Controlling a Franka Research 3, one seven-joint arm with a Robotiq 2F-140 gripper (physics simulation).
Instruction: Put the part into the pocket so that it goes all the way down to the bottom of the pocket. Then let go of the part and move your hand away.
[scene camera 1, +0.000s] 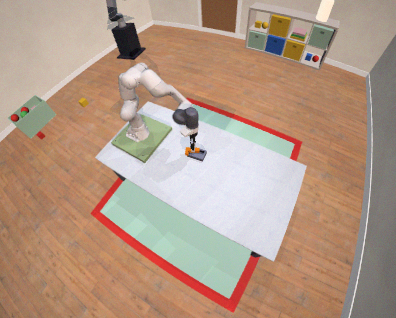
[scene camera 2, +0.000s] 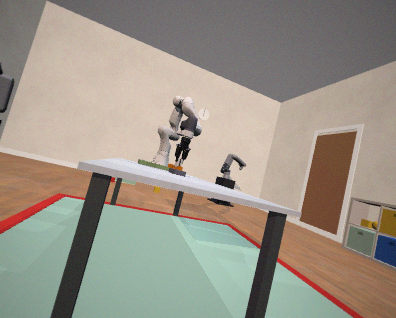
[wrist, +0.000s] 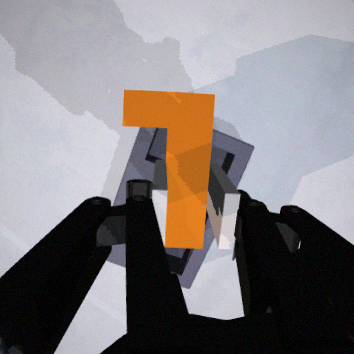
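The orange part (scene camera 1: 188, 151) (scene camera 2: 172, 166) (wrist: 189, 145) is a bar with a short arm at one end. In the wrist view it lies over the grey block with the pocket (scene camera 1: 200, 156) (scene camera 2: 178, 172) (wrist: 131, 170), turned at an angle to it, with its short arm past the block's upper edge. Dark slots of the pocket show on both sides of the part. My gripper (scene camera 1: 192, 148) (scene camera 2: 180, 161) (wrist: 185, 180) is shut on the long bar of the part, a finger pad on each side. The part hides the middle of the pocket; any gap beneath it cannot be told.
The block stands on the white table (scene camera 1: 240, 200) (scene camera 2: 150, 177). The green base plate (scene camera 1: 152, 145) (scene camera 2: 147, 163) under the arm is to the left of the block in scene camera 1. A second, dark robot (scene camera 1: 127, 40) (scene camera 2: 226, 182) stands away from the table.
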